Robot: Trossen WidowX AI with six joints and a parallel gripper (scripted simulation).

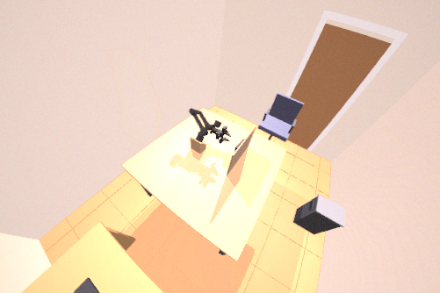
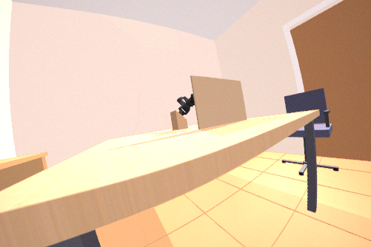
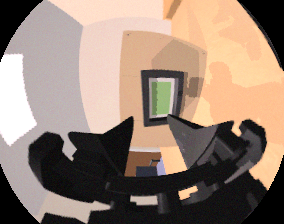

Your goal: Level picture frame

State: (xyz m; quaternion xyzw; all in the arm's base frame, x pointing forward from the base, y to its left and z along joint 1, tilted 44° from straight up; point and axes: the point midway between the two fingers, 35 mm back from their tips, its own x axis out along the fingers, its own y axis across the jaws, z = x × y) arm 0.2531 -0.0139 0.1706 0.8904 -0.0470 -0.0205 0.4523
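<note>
Now: the picture frame 120 mm ahead of my gripper tip, 10 mm to the right of it and 50 mm below it. From my gripper tip the other things lie so: tan wall panel 130 mm ahead, 70 mm below.
</note>
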